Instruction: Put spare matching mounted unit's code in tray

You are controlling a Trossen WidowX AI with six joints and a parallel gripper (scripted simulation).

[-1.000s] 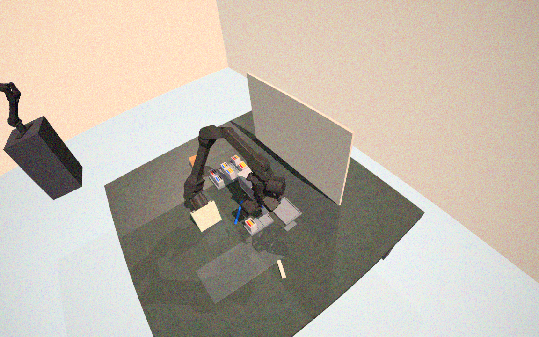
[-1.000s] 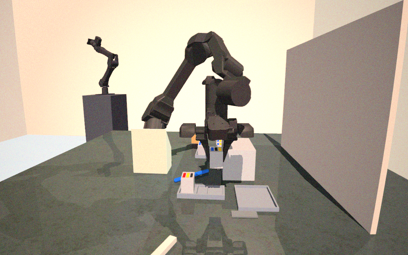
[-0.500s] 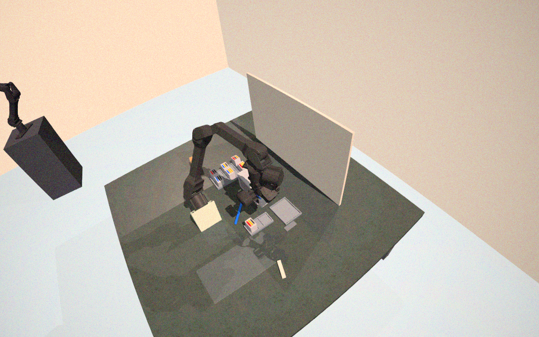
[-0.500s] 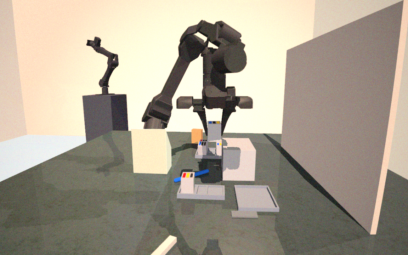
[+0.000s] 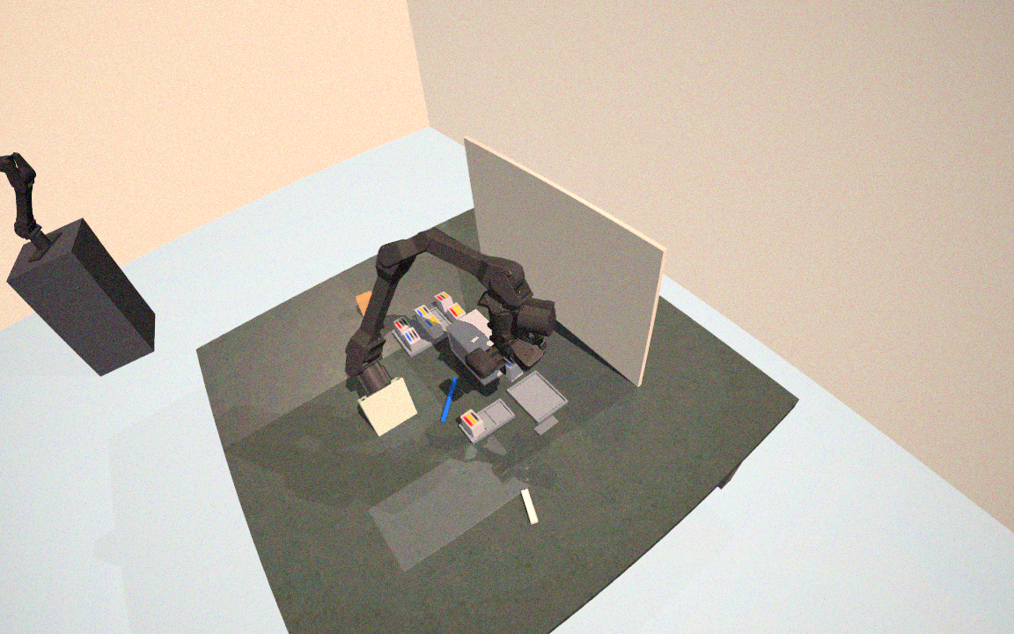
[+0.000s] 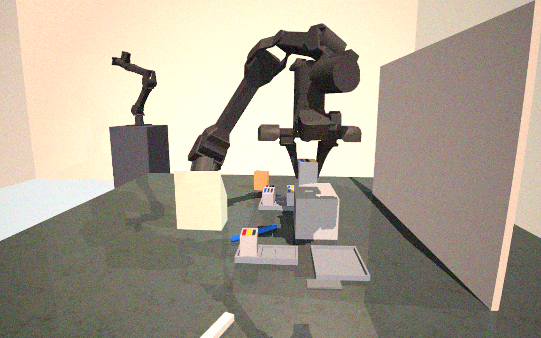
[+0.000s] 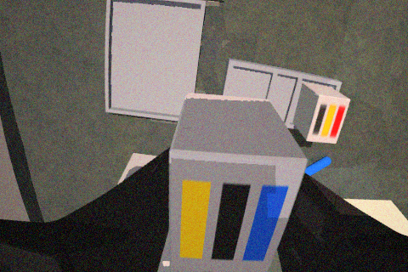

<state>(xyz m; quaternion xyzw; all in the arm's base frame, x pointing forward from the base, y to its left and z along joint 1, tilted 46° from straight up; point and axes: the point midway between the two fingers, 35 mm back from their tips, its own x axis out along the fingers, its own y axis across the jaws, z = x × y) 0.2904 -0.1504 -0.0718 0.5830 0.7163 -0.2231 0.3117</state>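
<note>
The grey tray lies 7 cm ahead of my gripper tip and 17 cm below it. The rest, counted from my gripper tip: blue pen (13 cm behind, 12 cm to the left, 17 cm below); then grey unit (1 cm ahead, 21 cm to the left, 12 cm below); then grey spare block (2 cm above).
</note>
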